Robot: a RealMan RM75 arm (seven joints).
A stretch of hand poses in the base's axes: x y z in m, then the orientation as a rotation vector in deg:
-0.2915, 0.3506, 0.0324, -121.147, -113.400, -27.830
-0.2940, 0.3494, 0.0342, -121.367, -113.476, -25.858
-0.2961, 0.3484, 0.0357, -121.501, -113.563, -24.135
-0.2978, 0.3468, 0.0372, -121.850, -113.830, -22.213
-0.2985, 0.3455, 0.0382, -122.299, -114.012, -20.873
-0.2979, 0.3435, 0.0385, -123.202, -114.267, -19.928
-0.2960, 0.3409, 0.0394, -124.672, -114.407, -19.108
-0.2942, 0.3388, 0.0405, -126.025, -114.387, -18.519
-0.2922, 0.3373, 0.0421, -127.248, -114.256, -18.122
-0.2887, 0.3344, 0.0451, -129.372, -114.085, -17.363
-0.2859, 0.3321, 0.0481, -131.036, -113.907, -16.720
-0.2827, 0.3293, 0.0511, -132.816, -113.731, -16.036
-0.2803, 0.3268, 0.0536, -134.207, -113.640, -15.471
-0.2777, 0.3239, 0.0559, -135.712, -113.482, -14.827
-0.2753, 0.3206, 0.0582, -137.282, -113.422, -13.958
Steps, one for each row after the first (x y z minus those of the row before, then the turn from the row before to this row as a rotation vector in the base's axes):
-0.0025, -0.0012, 0.0018, -0.850, 1.042, 0.090
-0.0021, -0.0010, 0.0015, -0.735, 0.910, 0.116
-0.0017, -0.0016, 0.0015, -1.039, 0.846, 0.084
-0.0007, -0.0013, 0.0010, -0.845, 0.506, -0.057
0.0006, -0.0020, 0.0003, -0.995, 0.067, -0.304
0.0019, -0.0026, 0.0009, -1.206, -0.174, -0.661
0.0018, -0.0021, 0.0011, -0.970, -0.191, -0.678
0.0020, -0.0015, 0.0016, -0.769, -0.202, -0.665
0.0035, -0.0029, 0.0030, -1.397, -0.354, -1.117
0.0028, -0.0023, 0.0030, -1.094, -0.245, -0.883
0.0032, -0.0028, 0.0030, -1.183, -0.284, -0.930
0.0024, -0.0025, 0.0025, -0.964, -0.235, -0.699
0.0026, -0.0029, 0.0023, -1.026, -0.221, -0.775
0.0024, -0.0033, 0.0023, -1.200, -0.179, -0.751

